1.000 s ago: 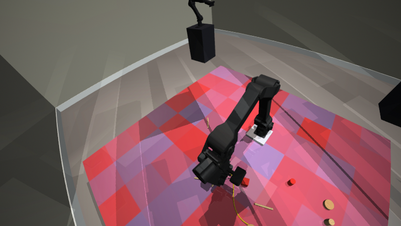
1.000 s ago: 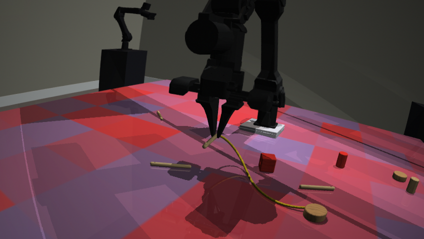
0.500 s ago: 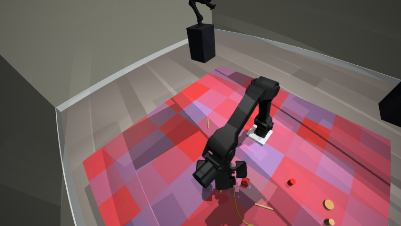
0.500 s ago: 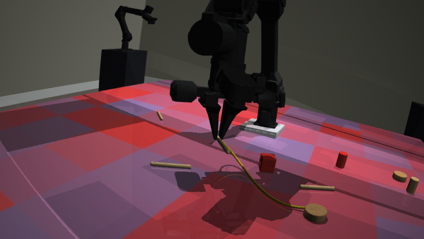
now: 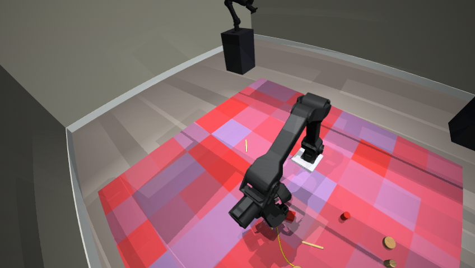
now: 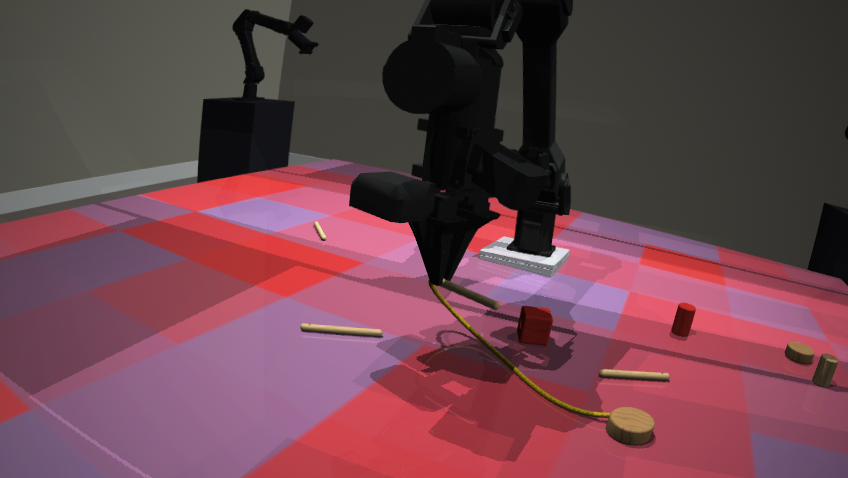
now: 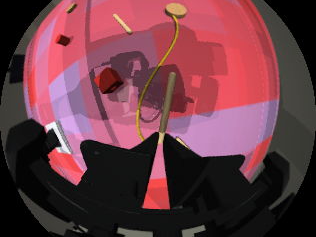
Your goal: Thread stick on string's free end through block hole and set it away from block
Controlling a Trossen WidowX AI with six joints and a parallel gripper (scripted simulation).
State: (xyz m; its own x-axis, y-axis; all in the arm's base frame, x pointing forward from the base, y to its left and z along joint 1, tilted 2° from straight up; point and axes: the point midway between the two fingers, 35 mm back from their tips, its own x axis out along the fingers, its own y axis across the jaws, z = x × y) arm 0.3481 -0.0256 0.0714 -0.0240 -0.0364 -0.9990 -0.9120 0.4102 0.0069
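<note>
Now: the red block 60 mm behind my gripper tip, 90 mm to the left of it and 40 mm below it. Round my gripper tip: red cylinder 170 mm behind, 260 mm to the left, 40 mm below; thin wooden stick 10 mm ahead, 10 mm to the left; round wooden button 80 mm ahead, 200 mm to the left, 50 mm below.
</note>
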